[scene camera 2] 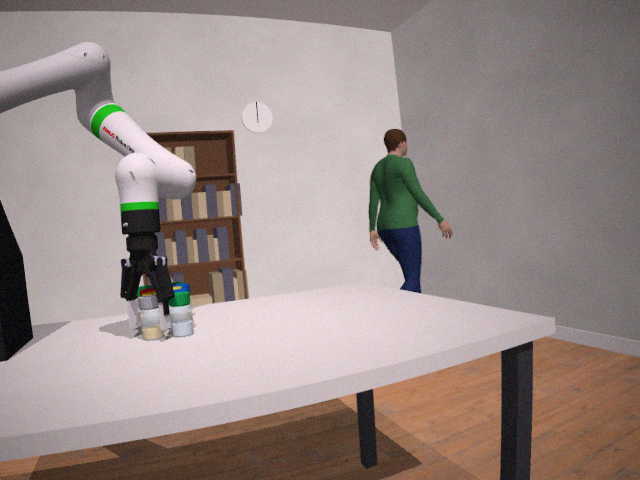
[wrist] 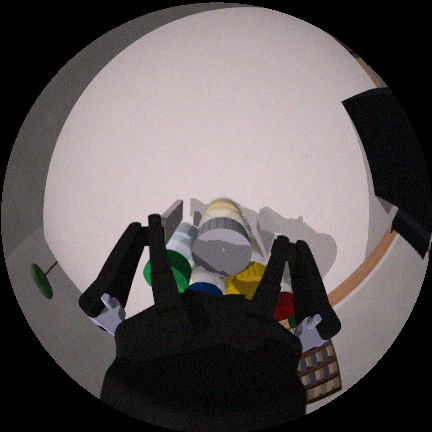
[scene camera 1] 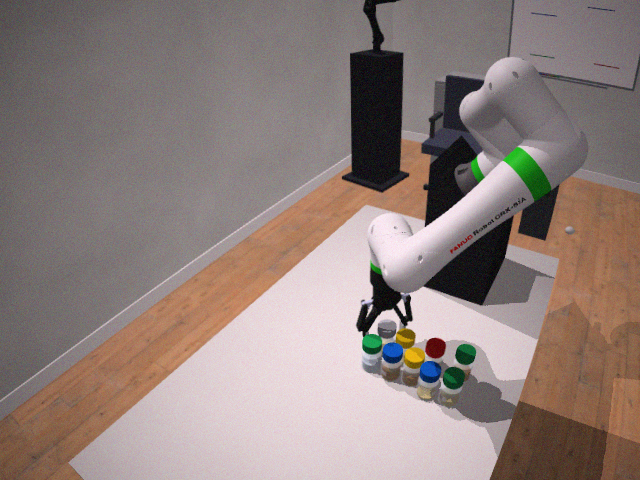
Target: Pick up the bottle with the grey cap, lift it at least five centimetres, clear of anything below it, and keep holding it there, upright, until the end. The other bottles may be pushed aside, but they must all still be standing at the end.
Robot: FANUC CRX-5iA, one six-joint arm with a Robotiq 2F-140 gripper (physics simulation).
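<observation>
The bottle with the grey cap stands upright on the table, at the end of the group nearest the black pedestal in scene camera 1. My gripper is open, pointing down, with one finger on each side of this bottle at about cap height or lower; nothing is gripped. A green-capped bottle stands close by the left finger of the wrist view. A blue-capped bottle and a yellow-capped bottle stand close to the grey-capped one.
Farther along the white table stand another yellow-capped bottle, a red-capped bottle, a second blue-capped bottle and two more green-capped bottles, one nearer and one farther. The black pedestal stands behind.
</observation>
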